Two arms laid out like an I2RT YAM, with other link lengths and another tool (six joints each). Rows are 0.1 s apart.
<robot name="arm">
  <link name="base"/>
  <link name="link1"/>
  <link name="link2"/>
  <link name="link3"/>
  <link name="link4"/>
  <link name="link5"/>
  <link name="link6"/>
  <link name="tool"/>
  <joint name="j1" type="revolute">
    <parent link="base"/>
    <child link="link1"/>
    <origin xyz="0 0 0.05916"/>
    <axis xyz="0 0 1"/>
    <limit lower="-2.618" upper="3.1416"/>
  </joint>
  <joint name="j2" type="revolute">
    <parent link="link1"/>
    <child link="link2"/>
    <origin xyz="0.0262 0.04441 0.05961"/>
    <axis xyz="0 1 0"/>
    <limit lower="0" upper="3.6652"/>
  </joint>
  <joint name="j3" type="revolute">
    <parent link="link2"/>
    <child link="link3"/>
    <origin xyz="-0.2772 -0.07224 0"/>
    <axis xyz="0 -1 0"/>
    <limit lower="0" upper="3.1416"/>
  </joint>
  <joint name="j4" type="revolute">
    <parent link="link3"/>
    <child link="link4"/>
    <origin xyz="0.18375 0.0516 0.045"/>
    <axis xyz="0 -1 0"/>
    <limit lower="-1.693" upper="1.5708"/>
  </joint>
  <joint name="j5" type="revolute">
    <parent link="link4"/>
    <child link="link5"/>
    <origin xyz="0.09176 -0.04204 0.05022"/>
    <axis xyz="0 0 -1"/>
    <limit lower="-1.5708" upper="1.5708"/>
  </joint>
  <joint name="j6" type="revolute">
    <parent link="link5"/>
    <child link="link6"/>
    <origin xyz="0.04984 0 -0.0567"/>
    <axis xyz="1 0 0"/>
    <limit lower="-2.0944" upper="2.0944"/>
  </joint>
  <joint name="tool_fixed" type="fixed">
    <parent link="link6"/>
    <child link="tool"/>
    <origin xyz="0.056 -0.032 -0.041" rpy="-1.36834 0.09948 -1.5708"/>
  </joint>
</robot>
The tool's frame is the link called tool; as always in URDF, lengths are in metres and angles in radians.
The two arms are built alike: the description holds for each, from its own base.
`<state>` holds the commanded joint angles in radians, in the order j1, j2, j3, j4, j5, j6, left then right.
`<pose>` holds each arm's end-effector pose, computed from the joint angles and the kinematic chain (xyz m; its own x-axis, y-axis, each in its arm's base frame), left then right.
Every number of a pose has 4 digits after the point.
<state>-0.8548 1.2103 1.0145 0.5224 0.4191 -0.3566 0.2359 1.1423 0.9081 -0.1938 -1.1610 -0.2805</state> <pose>0.1133 -0.2853 0.4093 -0.9647 -0.2371 0.1146 0.0173 -0.4912 -0.8709 0.2206 0.1168 0.2667 0.9624 -0.1718 -0.2107 -0.2016 0.0690 -0.9770</pose>
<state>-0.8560 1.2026 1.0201 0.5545 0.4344 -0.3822 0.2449 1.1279 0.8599 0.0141 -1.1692 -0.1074</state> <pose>0.1082 -0.2827 0.4193 -0.9711 -0.2100 0.1130 0.0141 -0.5236 -0.8519 0.2235 0.1229 0.2797 0.9610 -0.1627 -0.2235 -0.2023 0.1371 -0.9697</pose>
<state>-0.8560 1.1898 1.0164 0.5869 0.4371 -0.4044 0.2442 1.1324 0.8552 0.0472 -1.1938 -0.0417</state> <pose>0.1039 -0.2789 0.4274 -0.9741 -0.1961 0.1127 0.0152 -0.5539 -0.8325 0.2212 0.1249 0.2809 0.9530 -0.1413 -0.2678 -0.2463 0.1528 -0.9571</pose>
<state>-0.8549 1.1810 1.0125 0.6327 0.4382 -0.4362 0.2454 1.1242 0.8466 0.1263 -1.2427 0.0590</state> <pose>0.1000 -0.2751 0.4370 -0.9770 -0.1791 0.1161 0.0124 -0.5908 -0.8067 0.2154 0.1286 0.2898 0.9507 -0.0899 -0.2969 -0.2780 0.1780 -0.9440</pose>
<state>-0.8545 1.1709 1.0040 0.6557 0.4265 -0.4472 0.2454 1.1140 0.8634 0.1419 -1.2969 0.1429</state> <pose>0.0984 -0.2722 0.4411 -0.9761 -0.1823 0.1182 0.0181 -0.6103 -0.7920 0.2063 0.1307 0.2985 0.9398 -0.0353 -0.3400 -0.3284 0.1829 -0.9267</pose>
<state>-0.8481 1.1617 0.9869 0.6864 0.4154 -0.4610 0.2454 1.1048 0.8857 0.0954 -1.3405 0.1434</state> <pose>0.0986 -0.2689 0.4433 -0.9741 -0.1893 0.1236 0.0235 -0.6287 -0.7773 0.1985 0.1310 0.3018 0.9347 0.0057 -0.3553 -0.3510 0.1693 -0.9209</pose>
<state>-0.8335 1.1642 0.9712 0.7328 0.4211 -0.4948 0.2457 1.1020 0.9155 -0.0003 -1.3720 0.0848</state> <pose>0.1001 -0.2664 0.4456 -0.9741 -0.1802 0.1365 0.0136 -0.6493 -0.7604 0.1926 0.1307 0.3009 0.9327 0.0337 -0.3590 -0.3599 0.1495 -0.9209</pose>
